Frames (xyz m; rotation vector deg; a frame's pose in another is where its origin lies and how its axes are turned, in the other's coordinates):
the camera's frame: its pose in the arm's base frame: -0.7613 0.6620 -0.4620 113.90 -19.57 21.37
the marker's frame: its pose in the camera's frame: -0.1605 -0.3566 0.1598 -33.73 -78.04 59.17
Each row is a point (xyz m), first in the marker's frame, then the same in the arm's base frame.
Working: the marker's frame: its pose in the arm's base frame: -0.7483 0.6799 -0.8839 59.73 -118.11 -29.00

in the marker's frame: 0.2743 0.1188 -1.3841
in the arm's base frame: 0.1565 0.5135 0.1926
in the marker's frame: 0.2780 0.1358 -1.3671
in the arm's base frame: 0.1333 0.5207 0.1942
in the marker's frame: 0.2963 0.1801 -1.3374
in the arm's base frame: 0.0809 0.5323 0.2114
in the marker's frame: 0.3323 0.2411 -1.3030
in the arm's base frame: 0.0096 0.5395 0.2441
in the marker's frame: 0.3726 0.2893 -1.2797
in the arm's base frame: -0.0482 0.5355 0.2777
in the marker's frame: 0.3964 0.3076 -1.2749
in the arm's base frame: -0.0703 0.5271 0.2968
